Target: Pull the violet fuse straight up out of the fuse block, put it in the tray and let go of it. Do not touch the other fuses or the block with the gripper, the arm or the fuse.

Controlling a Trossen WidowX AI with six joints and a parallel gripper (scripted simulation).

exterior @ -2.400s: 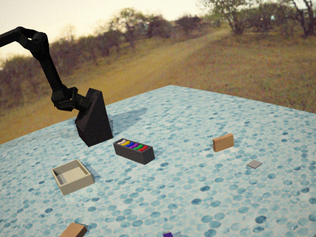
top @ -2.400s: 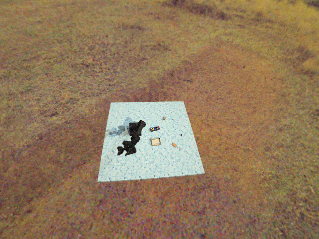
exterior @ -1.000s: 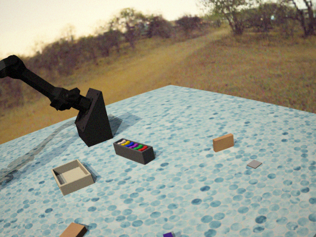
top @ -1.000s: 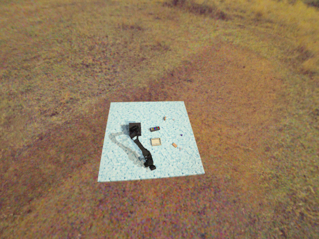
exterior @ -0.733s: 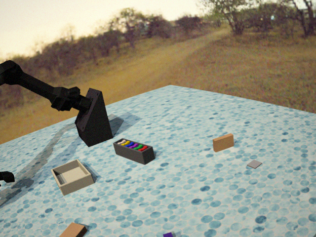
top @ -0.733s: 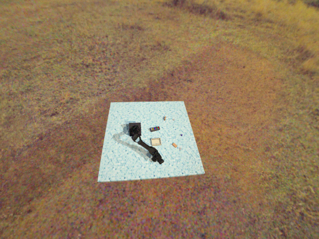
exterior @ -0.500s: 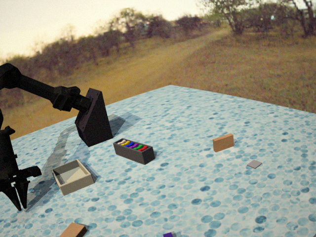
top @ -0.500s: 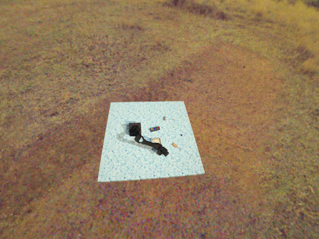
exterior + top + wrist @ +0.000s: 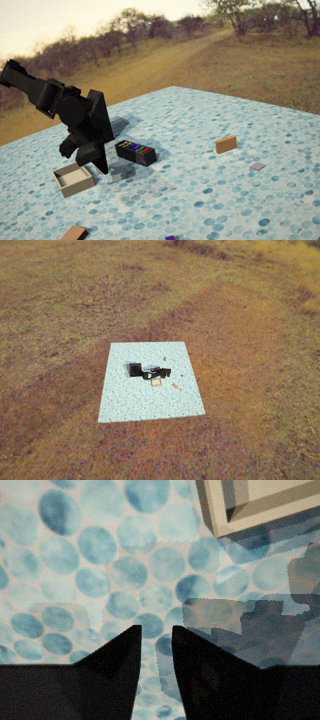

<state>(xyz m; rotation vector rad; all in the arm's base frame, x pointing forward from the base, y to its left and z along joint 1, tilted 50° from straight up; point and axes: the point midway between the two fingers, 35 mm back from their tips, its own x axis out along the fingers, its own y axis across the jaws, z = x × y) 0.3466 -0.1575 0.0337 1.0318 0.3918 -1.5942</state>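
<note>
Right now my gripper tip is 130 mm to the right of the violet fuse, 70 mm past it and 20 mm above it. Round my gripper tip: tan tray: 110 mm behind, 80 mm to the right, 40 mm below; then green fuse: 140 mm to the left, 50 mm behind, 20 mm below; then red fuse: 140 mm to the left, 30 mm behind, 20 mm below.
</note>
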